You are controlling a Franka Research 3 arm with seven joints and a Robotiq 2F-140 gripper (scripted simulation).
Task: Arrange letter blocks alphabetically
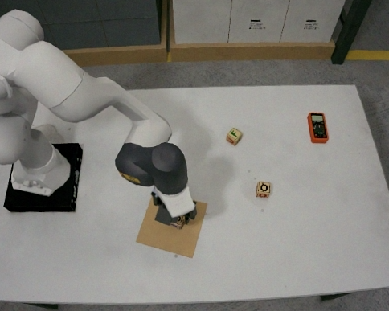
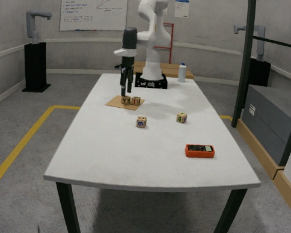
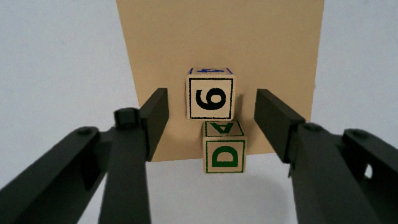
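The tan mat is 90 mm below my hand and 20 mm behind it. From my hand the other things lie so: orange multimeter (560 mm ahead, 360 mm to the left, 70 mm below); then block (60 mm to the left, 60 mm below, 10 mm ahead); then white bottle (640 mm behind, 450 mm to the left, 10 mm below).
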